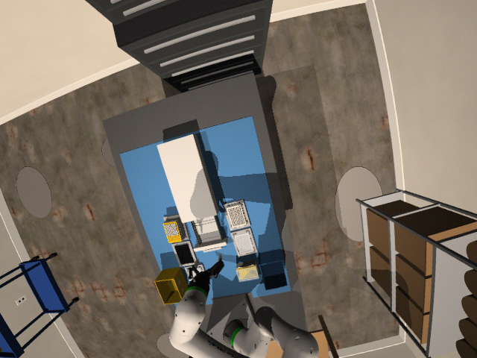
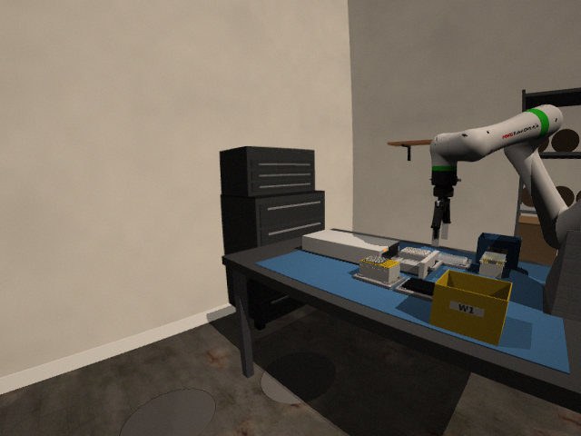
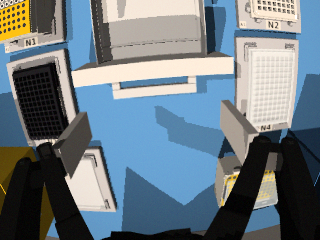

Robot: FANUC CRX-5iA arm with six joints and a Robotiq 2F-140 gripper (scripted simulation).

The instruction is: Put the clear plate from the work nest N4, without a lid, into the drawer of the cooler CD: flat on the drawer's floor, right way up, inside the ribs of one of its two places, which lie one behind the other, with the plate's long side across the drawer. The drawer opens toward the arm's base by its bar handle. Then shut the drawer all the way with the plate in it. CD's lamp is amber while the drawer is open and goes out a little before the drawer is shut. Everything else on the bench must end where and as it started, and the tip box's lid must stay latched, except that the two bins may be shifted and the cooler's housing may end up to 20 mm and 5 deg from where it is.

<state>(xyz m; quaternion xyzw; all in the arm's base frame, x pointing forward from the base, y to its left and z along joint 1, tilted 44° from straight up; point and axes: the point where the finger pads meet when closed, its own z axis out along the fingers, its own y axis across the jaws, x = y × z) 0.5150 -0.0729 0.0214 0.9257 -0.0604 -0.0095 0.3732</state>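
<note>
Now: the clear plate 3 cm behind my hand, 18 cm to the right of it and 13 cm below it. The rest, counted from my hand: drawer: 14 cm ahead, 1 cm to the right, 12 cm below; grey nest: 3 cm behind, 18 cm to the right, 14 cm below; black plate: 1 cm ahead, 19 cm to the left, 13 cm below.
</note>
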